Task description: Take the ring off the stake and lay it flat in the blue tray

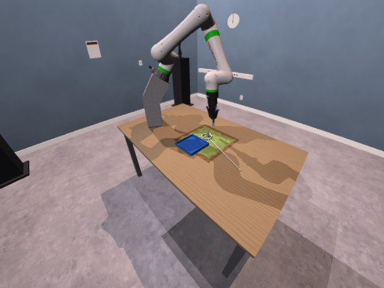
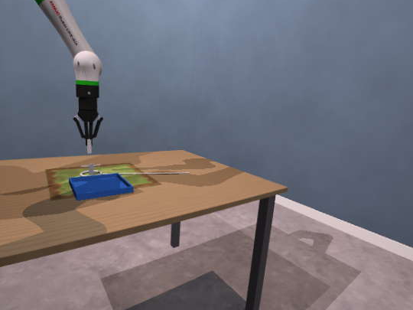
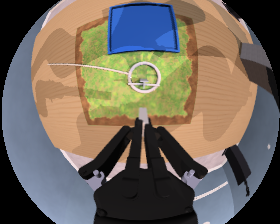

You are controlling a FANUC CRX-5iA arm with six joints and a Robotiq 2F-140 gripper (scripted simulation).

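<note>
Right now the short grey stake is 10 mm behind my hand, 60 mm to the right of it and 90 mm below it. The rest, counted from my hand: blue tray (30 mm behind, 240 mm to the right, 110 mm below); green mat (20 mm ahead, 110 mm to the right, 130 mm below).
</note>
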